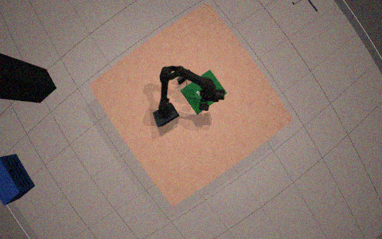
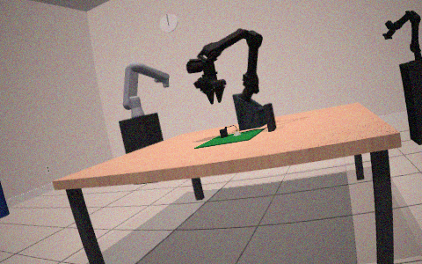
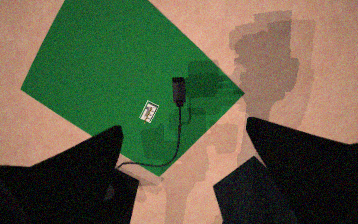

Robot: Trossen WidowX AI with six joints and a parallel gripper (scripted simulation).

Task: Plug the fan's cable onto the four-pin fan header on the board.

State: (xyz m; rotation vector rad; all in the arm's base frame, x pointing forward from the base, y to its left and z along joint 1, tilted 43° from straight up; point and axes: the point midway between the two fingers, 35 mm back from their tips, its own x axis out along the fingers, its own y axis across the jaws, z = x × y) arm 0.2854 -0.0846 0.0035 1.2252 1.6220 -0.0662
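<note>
Right now the black fan plug is 140 mm below my gripper tip, 10 mm to the left of it and 10 mm behind it. Round my gripper tip: white fan header 170 mm below, 70 mm to the left; green board 180 mm below, 60 mm to the left, 50 mm ahead.
</note>
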